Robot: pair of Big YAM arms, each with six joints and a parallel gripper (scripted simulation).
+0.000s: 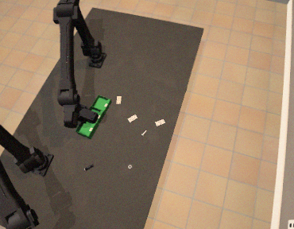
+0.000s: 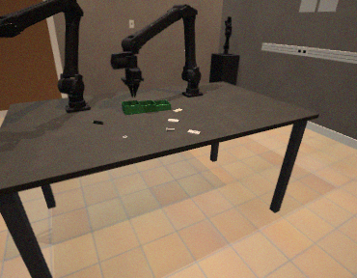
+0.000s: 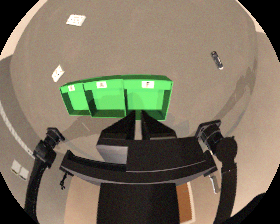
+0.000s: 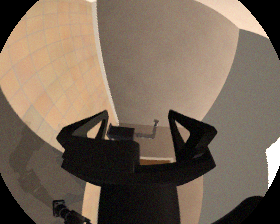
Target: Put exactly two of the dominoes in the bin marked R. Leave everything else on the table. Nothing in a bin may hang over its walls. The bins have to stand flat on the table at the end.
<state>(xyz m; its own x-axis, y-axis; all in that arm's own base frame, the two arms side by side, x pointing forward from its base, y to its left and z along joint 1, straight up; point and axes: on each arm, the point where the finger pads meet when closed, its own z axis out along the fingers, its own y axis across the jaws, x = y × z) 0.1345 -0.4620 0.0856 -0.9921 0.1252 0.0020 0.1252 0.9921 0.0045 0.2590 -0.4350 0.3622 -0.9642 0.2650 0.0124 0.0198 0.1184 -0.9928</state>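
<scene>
The green bin tray lies 10 mm ahead of my left hand, 70 mm to the left of it and 60 mm below it. Round my left hand: white ring (300 mm ahead, 130 mm to the right, 80 mm below); thin white piece (310 mm ahead, 60 mm to the left, 80 mm below); black piece (100 mm ahead, 210 mm to the right, 80 mm below).
</scene>
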